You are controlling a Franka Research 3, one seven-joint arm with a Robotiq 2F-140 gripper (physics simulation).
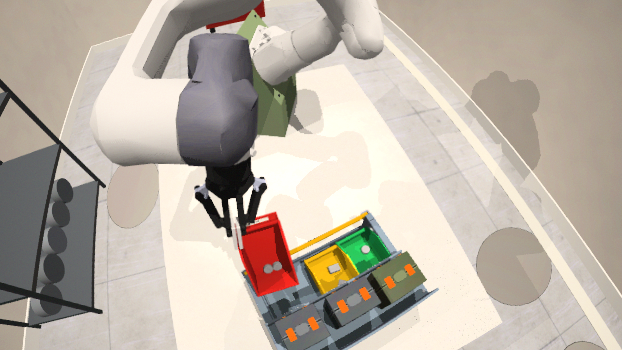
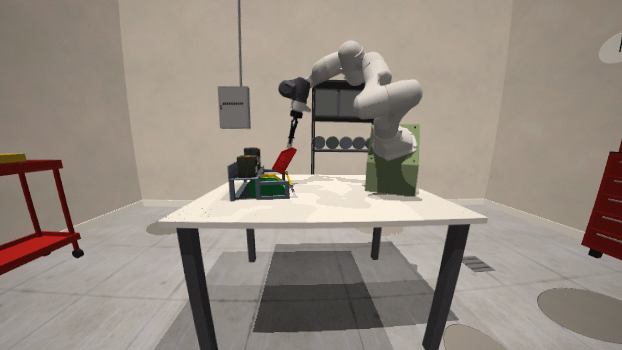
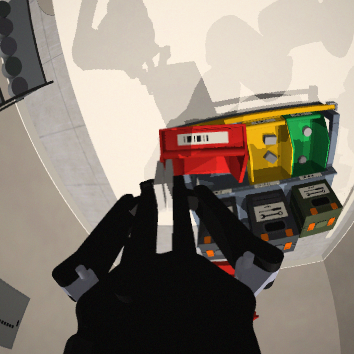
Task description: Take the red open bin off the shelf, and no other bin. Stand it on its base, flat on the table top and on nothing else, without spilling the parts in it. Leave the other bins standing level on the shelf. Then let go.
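The red bin (image 1: 261, 250) (image 2: 284, 161) (image 3: 205, 165) is steeply tilted above the left end of the shelf (image 1: 327, 234) (image 2: 258, 190), its lower end towards the dark cases. Grey parts (image 1: 268, 269) lie at that lower end, inside. My gripper (image 1: 236, 233) (image 2: 290, 145) (image 3: 165, 170) is shut on the bin's left side wall near its raised end. Whether the lower end touches the shelf is hard to tell. The yellow bin (image 1: 325, 260) (image 3: 257, 165) and green bin (image 1: 352, 251) (image 2: 272, 188) (image 3: 316, 145) stand level on the shelf with parts in them.
Three cases (image 1: 302, 328) (image 1: 354, 300) (image 1: 400, 276) with orange latches stand on the shelf's rear row. A yellow rail (image 3: 310, 108) runs along its front. The white table top (image 2: 325, 212) extends from the shelf to the green arm base (image 1: 274, 117) (image 2: 392, 175).
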